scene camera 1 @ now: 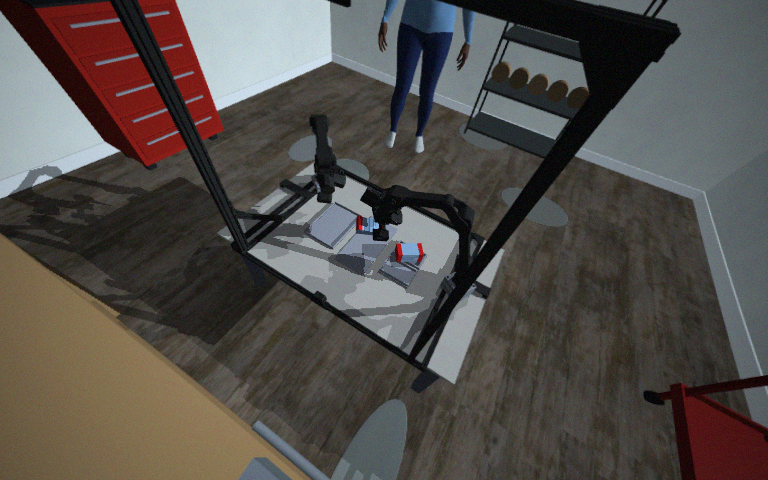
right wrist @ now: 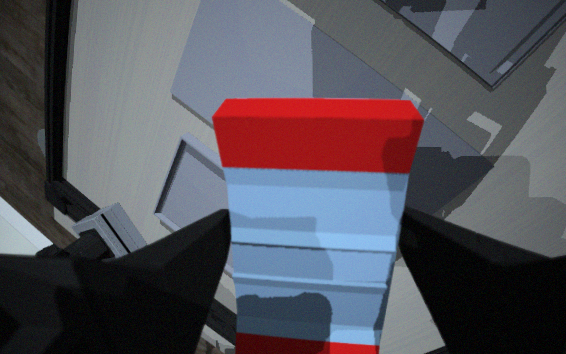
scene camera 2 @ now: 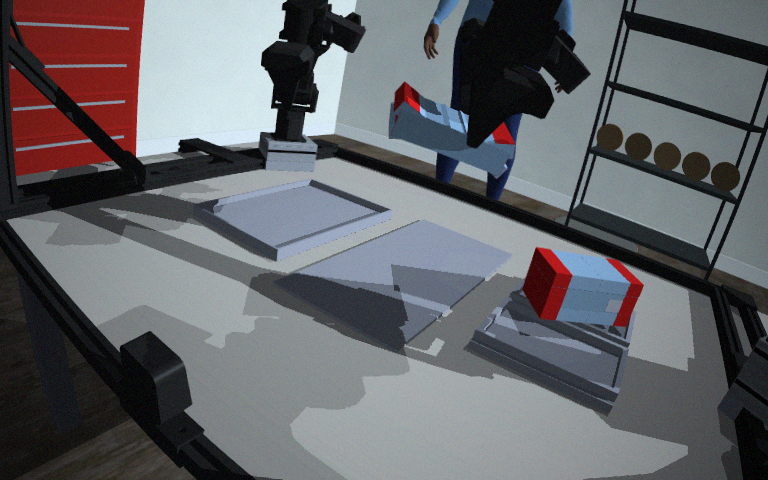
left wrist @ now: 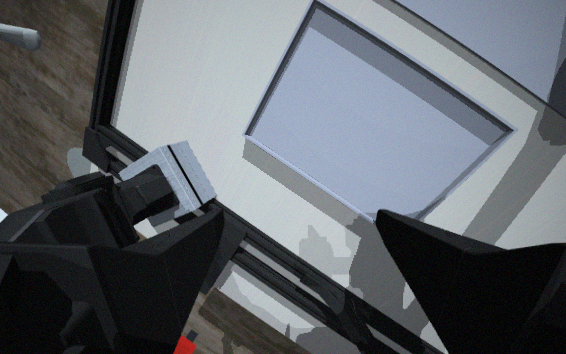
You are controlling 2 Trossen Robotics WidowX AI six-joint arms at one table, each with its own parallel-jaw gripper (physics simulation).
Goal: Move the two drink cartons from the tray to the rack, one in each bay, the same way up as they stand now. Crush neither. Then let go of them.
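Places are measured from the left arm's base along level axes (x ahead, y left, z up), in millimetres.
Where they show: left gripper, between the fingertips: point(scene camera 2: 295, 98) point(left wrist: 300, 216); right gripper, between the fingertips: point(scene camera 1: 375, 226) point(right wrist: 312, 218) point(scene camera 2: 467, 130); left arm's base, origin of its link: point(right wrist: 97, 244) point(scene camera 2: 287, 138) point(left wrist: 155, 190).
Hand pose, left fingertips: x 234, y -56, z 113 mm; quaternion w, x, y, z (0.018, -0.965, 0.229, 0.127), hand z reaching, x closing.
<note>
Things, the pixels of their top centre, and the offset from my left fingertips. "spot": a spot on its surface instead.
- light blue carton with red ends, centre of its top: point(right wrist: 289, 299) point(scene camera 2: 455, 101) point(scene camera 1: 371, 221) dx +275, dy +97, dz +52 mm
- second carton, a spot on its surface: point(scene camera 2: 594, 288) point(scene camera 1: 409, 256) spot: dx +413, dy +242, dz -103 mm
- rack, centre of its top: point(scene camera 2: 568, 319) point(scene camera 1: 404, 261) dx +405, dy +229, dz -148 mm
My right gripper point(scene camera 1: 380, 233) point(scene camera 2: 478, 135) point(right wrist: 312, 218) is shut on a light blue carton with red ends point(scene camera 1: 367, 224) point(scene camera 2: 430, 135) point(right wrist: 310, 210). It holds the carton in the air, lengthwise level; its blue middle looks creased and waisted. A second carton point(scene camera 1: 409, 253) point(scene camera 2: 594, 288) lies lengthwise on the rack point(scene camera 1: 399, 275) point(scene camera 2: 543, 367), in the bay at the back in scene camera 2. The rack's front bay is bare. My left gripper point(scene camera 1: 324, 198) point(left wrist: 300, 216) is open and empty, high near the bare, rimmed tray point(scene camera 1: 331, 226) point(scene camera 2: 334, 232) point(left wrist: 380, 115).
A flat grey panel point(scene camera 1: 355, 249) point(scene camera 2: 424, 243) point(right wrist: 250, 55) lies on the table between the tray and the rack. Black frame posts and rails point(scene camera 1: 481, 249) edge the table. A person point(scene camera 1: 421, 67) stands beyond the far edge.
</note>
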